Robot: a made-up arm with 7 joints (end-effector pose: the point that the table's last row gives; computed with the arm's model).
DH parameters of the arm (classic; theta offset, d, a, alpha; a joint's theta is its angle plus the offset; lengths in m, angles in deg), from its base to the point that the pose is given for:
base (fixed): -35.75 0 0.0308 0
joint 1: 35.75 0.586 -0.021 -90
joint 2: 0 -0.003 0.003 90
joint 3: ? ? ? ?
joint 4: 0 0.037 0.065 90
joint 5: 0 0.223 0.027 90
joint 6: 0 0.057 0.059 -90
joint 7: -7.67 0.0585 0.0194 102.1
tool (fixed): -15.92 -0.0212 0 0
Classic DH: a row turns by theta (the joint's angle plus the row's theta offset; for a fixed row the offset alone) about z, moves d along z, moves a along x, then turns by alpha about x.
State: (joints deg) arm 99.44 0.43 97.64 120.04 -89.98 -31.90 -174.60
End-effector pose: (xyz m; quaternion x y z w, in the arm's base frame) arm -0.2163 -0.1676 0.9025 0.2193 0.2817 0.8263 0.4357
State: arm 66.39 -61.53 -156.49 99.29 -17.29 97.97 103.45
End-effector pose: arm -0.0235 -0.4027 0.4694 0.0971 -0.9112 0.3995 0.0281
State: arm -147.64 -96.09 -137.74 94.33 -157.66 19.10 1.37
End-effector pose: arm 0.0668 0.2609 0.2773 0.1492 -0.8291 0.5374 0.0391
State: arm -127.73 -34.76 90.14 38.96 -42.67 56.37 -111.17
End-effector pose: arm 0.2431 -0.1541 0.5392 -0.2286 -0.0123 0.8028 0.5505
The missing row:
joint 3: 0 0.198 0.048 90
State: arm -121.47 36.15 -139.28 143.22 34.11 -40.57 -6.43
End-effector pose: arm -0.0535 -0.2253 1.0178 0.7928 -0.2045 -0.4742 0.3236
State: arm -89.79 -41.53 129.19 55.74 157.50 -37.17 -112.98
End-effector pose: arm 0.3039 0.0571 0.6151 -0.7947 -0.3028 -0.1705 0.4977
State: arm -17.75 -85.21 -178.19 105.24 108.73 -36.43 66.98
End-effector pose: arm -0.2781 0.2207 0.3449 -0.3828 0.0040 -0.2086 0.9000
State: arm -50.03 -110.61 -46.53 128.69 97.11 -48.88 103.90
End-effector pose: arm -0.4184 0.1590 0.4596 0.7664 -0.3707 0.4992 0.1611
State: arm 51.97 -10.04 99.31 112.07 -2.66 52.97 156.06
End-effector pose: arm -0.2903 0.0337 0.9272 -0.3245 0.1978 0.1572 0.9115
